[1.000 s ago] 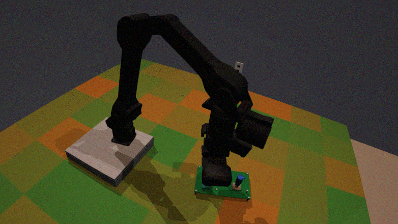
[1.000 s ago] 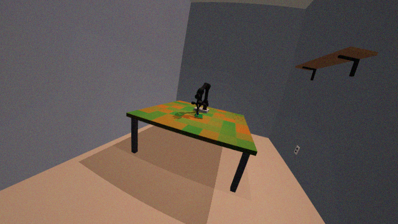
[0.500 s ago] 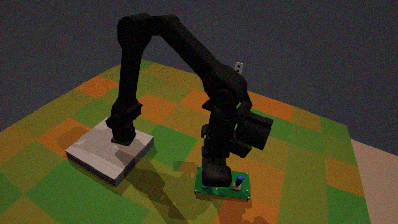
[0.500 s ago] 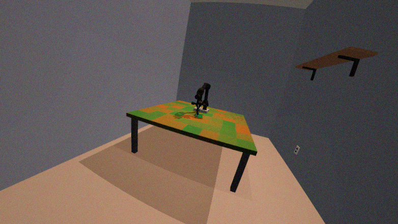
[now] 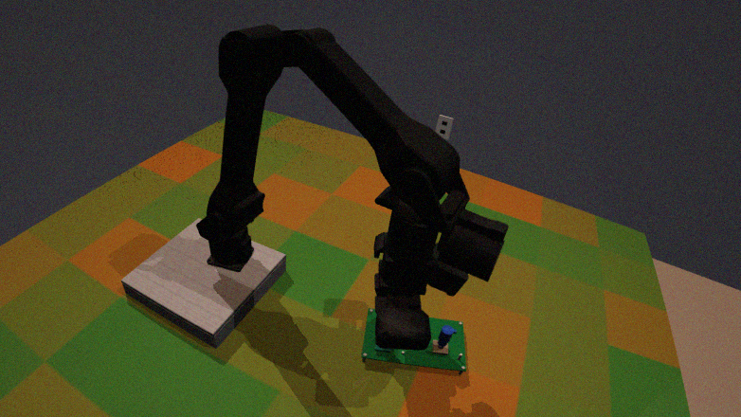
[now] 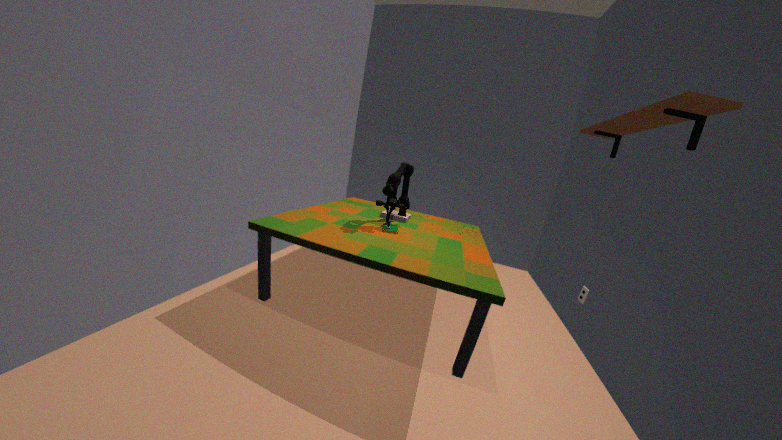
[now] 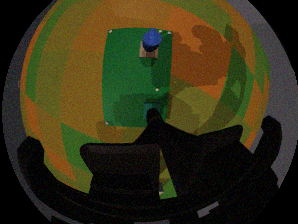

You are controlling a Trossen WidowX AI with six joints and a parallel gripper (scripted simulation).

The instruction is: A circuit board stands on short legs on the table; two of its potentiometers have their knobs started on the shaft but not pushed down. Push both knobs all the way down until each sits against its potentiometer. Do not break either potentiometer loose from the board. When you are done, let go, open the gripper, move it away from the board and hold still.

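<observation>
My gripper tip is now 1 cm above the black knob. Also, from my gripper tip: blue knob: 9 cm ahead, 2 cm to the left, 1 cm below.
</observation>
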